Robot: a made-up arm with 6 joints. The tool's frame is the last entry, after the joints. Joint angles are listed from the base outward. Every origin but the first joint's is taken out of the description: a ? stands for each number. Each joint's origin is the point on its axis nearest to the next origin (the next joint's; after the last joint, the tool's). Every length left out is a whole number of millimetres.
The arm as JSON. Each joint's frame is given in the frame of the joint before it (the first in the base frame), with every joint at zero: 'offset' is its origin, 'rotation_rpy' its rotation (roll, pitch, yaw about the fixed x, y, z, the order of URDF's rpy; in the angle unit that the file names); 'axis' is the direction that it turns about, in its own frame. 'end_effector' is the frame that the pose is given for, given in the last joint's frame.
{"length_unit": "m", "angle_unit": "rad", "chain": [
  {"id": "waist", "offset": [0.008, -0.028, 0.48], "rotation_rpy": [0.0, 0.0, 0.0], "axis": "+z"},
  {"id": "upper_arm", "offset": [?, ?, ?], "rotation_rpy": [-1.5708, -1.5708, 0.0], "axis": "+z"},
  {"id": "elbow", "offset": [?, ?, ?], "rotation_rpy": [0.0, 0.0, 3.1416], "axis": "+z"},
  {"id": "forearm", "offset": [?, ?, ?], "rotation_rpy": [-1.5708, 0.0, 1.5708], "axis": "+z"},
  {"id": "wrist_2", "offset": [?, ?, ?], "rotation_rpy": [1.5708, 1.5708, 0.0], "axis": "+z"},
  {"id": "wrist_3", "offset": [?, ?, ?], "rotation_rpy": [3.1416, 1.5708, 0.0], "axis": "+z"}
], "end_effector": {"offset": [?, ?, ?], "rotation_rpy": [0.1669, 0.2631, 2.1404]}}
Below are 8 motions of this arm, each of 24 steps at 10 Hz.
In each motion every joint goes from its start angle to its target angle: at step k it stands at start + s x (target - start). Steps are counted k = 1, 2, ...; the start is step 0. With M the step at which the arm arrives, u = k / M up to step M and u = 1 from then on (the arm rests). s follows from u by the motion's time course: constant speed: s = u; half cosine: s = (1 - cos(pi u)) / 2; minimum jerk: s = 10 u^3 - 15 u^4 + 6 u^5.
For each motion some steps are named. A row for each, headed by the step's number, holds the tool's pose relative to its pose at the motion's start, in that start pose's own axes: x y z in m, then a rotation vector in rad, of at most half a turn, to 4 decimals.
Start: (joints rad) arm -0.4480 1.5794 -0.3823 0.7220 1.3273 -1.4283
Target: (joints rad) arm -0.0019 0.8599 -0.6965 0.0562 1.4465 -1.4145
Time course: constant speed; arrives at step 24
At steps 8, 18, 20, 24:
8: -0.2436 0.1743 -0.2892 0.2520 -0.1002 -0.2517
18: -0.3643 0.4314 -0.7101 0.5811 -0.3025 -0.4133
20: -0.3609 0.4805 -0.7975 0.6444 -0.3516 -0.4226
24: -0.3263 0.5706 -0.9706 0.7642 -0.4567 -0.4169

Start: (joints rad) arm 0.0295 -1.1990 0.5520 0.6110 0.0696 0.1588
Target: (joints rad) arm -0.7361 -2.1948 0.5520 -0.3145 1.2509 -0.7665
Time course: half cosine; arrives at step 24
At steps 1, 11, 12, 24:
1: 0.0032 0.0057 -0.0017 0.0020 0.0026 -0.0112
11: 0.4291 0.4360 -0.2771 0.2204 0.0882 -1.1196
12: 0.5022 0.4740 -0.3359 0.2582 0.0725 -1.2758
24: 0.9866 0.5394 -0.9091 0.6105 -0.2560 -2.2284

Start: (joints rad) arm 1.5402 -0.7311 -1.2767 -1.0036 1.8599 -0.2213
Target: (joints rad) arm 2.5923 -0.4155 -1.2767 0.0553 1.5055 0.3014
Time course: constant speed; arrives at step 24
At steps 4, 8, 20, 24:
4: -0.0680 -0.0164 0.1743 -0.0970 0.1510 0.0680
8: -0.1081 -0.0505 0.3518 -0.2041 0.3108 0.1679
20: -0.0590 -0.2277 0.8495 -0.5590 0.8003 0.6664
24: 0.0095 -0.3002 0.9892 -0.6825 0.9514 0.8969

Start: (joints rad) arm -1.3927 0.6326 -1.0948 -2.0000 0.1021 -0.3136
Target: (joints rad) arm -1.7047 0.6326 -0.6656 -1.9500 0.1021 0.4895
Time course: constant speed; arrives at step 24
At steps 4, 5, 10, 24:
4: -0.0122 0.0603 -0.0212 -0.0859 -0.0181 0.0733
5: -0.0141 0.0754 -0.0268 -0.1079 -0.0208 0.0908
10: -0.0160 0.1502 -0.0563 -0.2202 -0.0226 0.1738
24: 0.0437 0.3465 -0.1434 -0.5278 0.0775 0.3688

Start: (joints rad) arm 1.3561 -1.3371 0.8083 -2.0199 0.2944 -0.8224
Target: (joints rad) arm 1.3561 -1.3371 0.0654 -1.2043 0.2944 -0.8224
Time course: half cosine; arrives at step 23
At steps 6, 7, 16, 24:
6: 0.0584 -0.0723 0.0368 0.0117 0.0861 0.1520
7: 0.0789 -0.0967 0.0469 0.0175 0.1123 0.2039
16: 0.3308 -0.3579 0.0805 0.1410 0.3057 0.7944
24: 0.4315 -0.4469 0.0565 0.2129 0.3299 1.0157

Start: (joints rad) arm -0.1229 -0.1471 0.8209 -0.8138 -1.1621 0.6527
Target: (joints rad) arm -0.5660 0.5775 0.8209 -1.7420 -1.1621 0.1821
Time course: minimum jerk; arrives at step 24
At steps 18, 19, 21, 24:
18: 0.6745 -0.3004 -0.6259 -0.0469 1.1910 -0.5249
19: 0.6904 -0.3050 -0.6685 -0.0668 1.2381 -0.5331
21: 0.7084 -0.3091 -0.7225 -0.0935 1.2953 -0.5411
24: 0.7139 -0.3101 -0.7406 -0.1028 1.3140 -0.5432

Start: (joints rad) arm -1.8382 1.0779 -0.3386 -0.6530 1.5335 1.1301
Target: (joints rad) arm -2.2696 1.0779 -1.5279 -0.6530 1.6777 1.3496
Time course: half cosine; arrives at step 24
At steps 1, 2, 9, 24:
1: -0.0034 0.0004 -0.0031 -0.0040 -0.0005 0.0042
2: -0.0134 0.0013 -0.0125 -0.0161 -0.0019 0.0166
9: -0.2227 -0.0355 -0.2334 -0.3028 -0.0365 0.2850
24: -0.4426 -0.4787 -0.6713 -1.0713 -0.1119 0.7512

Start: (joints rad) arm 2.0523 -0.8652 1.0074 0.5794 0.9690 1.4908
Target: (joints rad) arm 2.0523 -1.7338 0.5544 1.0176 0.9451 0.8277
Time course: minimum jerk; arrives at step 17
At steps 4, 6, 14, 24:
4: 0.1010 -0.0181 -0.0751 -0.0321 0.0875 -0.1192
6: 0.2600 -0.0760 -0.2165 -0.0923 0.2297 -0.3290
14: 0.6162 -0.7571 -0.9616 -0.4916 0.7854 -1.4027
24: 0.6109 -0.8110 -0.9998 -0.5213 0.8114 -1.4666

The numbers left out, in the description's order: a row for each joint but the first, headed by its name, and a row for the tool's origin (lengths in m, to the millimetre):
upper_arm: 0.017 0.028 0.0
elbow: 0.548 -0.02 0.0
forearm: -0.773 -0.003 0.0
wrist_2: 0.009 0.003 0.0
wrist_3: -0.132 -0.011 0.0
tool: -0.019 -0.025 0.0

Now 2 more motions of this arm.
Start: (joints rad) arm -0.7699 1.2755 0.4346 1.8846 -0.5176 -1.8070
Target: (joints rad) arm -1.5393 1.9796 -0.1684 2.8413 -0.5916 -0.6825
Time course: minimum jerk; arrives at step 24
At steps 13, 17, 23, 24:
13: -0.1727 -0.6146 0.3200 0.1179 0.0621 1.3564
17: -0.1828 -0.9393 0.3614 0.0900 -0.0500 2.0093
23: -0.1663 -1.1151 0.3560 0.0387 -0.1497 2.3724
24: -0.1662 -1.1159 0.3560 0.0384 -0.1502 2.3740

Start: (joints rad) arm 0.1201 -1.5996 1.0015 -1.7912 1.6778 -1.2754
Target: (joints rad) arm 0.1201 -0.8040 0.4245 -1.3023 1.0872 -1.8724
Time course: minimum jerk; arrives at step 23
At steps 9, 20, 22, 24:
9: -0.1640 0.0180 -0.0912 0.0950 -0.2721 -0.1886
20: -0.4942 0.1794 -0.3289 0.3683 -0.8445 -0.4762
22: -0.5014 0.1855 -0.3352 0.3762 -0.8581 -0.4806
24: -0.5017 0.1858 -0.3355 0.3765 -0.8587 -0.4808

